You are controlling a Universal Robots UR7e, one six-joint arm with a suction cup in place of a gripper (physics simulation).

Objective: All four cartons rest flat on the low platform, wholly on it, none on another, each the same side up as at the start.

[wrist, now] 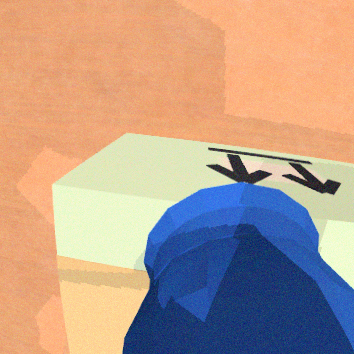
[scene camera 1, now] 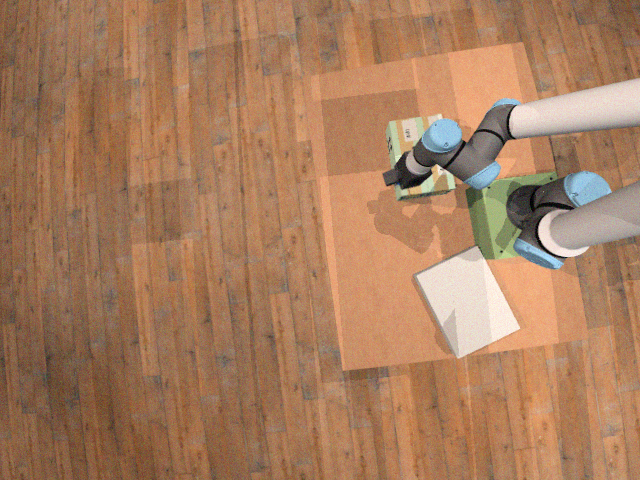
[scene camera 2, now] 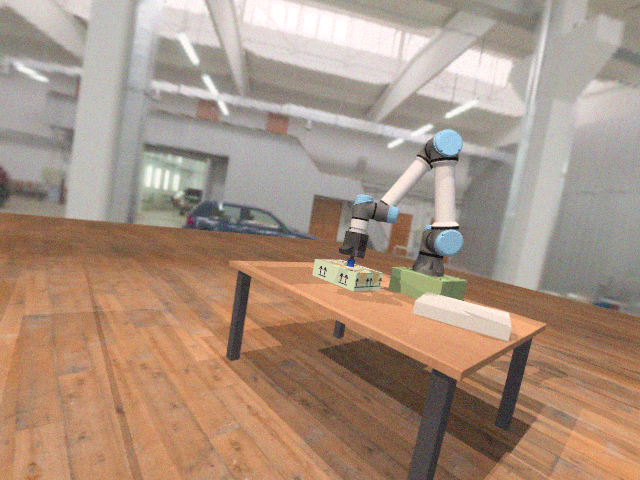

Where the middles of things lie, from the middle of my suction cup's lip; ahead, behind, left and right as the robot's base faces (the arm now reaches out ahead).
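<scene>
I see the low white platform (scene camera 1: 471,311), and it is 9 cm below my suction cup, 45 cm to the left of it and 17 cm behind it.
</scene>
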